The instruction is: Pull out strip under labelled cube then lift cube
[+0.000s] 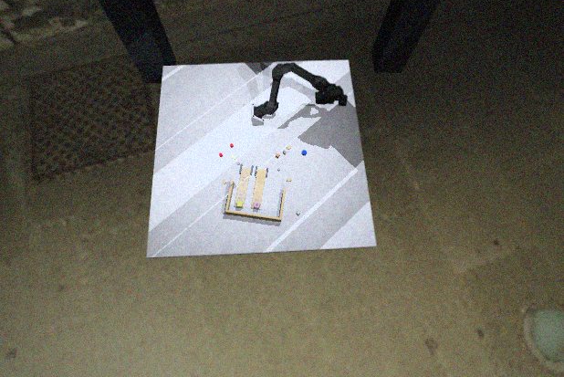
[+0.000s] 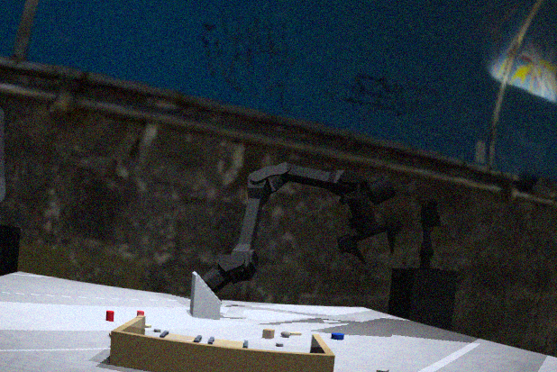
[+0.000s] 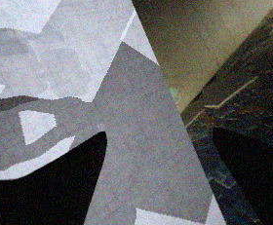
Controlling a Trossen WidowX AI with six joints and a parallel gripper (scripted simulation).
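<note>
My gripper tip is now 24 cm short of the blue cylinder, 19 cm to the left of it and 19 cm above it.
</note>
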